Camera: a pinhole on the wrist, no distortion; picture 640 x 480 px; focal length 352.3 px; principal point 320.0 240.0 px. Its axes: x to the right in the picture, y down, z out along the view. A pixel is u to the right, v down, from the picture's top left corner.
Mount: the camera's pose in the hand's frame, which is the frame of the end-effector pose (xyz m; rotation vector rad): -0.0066 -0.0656 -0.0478 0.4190 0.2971 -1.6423
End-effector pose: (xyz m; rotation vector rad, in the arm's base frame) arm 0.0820 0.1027 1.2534 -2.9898 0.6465 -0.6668
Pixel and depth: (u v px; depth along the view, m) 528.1 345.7 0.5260
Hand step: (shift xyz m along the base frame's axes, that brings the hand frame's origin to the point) 0.4129 0.4857 -0.1817
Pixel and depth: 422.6 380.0 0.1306
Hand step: 0.1102 0.1321 -0.0227
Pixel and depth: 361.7 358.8 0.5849
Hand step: 0.4492 0.2817 -0.3246
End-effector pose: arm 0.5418 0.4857 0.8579 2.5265 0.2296 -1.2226
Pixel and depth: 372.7 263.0 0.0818
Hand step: -0.0530 0.0977 -0.0284
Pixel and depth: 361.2 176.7 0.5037
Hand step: -0.4580 0.1698 -0.1703
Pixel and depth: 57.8 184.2 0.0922
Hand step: -0.0740 0.0164 -0.0273
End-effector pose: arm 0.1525 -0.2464 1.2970 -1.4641 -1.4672 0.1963
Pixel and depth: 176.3 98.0 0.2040
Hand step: -0.1900 -0.0141 -0.0825
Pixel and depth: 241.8 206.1 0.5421
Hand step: -0.4949 0.1224 -0.1529
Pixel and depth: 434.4 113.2 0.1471
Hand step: -0.1709 -0.0736 0.0493
